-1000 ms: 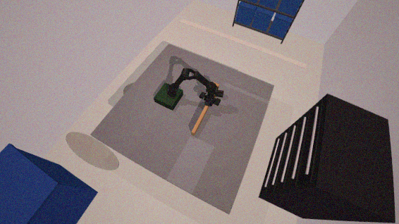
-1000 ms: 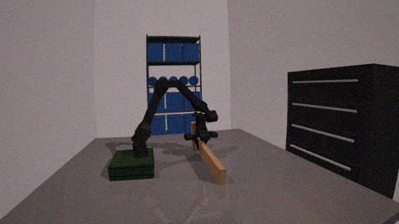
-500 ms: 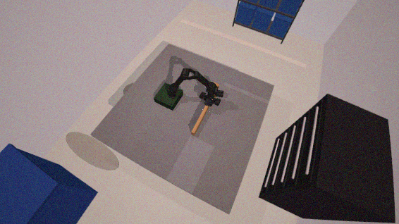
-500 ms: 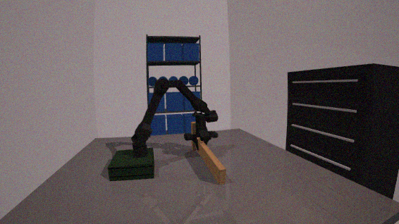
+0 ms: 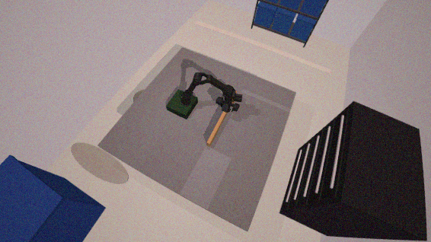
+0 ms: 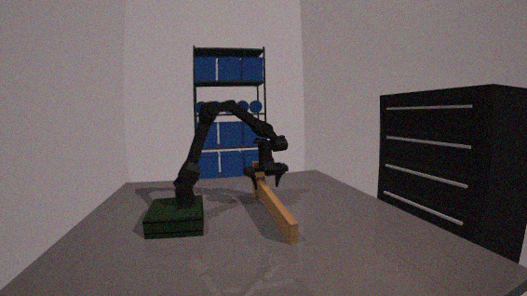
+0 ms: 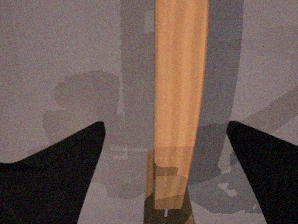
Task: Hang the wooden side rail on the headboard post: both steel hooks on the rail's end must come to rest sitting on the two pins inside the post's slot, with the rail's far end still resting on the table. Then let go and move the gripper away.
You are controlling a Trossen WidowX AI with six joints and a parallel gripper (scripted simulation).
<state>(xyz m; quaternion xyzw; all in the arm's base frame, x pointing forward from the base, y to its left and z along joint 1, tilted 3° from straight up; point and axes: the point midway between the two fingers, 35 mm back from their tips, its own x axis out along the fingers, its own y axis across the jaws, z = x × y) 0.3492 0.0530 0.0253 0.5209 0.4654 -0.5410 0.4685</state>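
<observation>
Now: gripper tip 10 mm short of the headboard post, 120 mm to the right of it and 10 mm below it.
</observation>
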